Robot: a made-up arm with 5 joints.
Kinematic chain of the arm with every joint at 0, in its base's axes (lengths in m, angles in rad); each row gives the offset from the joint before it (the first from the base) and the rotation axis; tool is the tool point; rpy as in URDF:
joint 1: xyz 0.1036 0 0.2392 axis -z
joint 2: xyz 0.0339 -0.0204 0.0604 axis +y
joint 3: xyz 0.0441 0 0.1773 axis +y
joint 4: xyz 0.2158 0 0.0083 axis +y
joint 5: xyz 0.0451 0.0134 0 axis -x
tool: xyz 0 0 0 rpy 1.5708 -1.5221 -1.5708
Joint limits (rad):
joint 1: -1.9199..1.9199
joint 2: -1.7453..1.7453
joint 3: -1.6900..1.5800
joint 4: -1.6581..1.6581
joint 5: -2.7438..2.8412
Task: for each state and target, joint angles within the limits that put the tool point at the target. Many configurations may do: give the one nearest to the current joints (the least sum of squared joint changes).
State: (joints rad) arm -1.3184 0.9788 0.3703 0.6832 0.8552
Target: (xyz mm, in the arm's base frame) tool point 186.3 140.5 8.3
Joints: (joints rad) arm -1.0817 1.5558 0.1478 0.5543 0.8552
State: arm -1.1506 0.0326 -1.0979 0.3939 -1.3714
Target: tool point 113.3 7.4 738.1
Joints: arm -1.2628 -0.3496 -1.2815 0.4386 -1.3714
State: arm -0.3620 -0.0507 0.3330 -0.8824 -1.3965
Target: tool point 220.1 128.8 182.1
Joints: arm -0.8758 0.5014 1.1601 -0.7327 -1.3965
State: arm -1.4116 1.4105 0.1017 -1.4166 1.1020
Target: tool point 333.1 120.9 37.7
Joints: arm -0.5118 1.5266 0.0721 -1.3810 1.1020
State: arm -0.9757 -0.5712 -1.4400 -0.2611 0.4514
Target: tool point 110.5 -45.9 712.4
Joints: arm -1.5686 -0.1333 -1.6900 -0.7485 0.4514
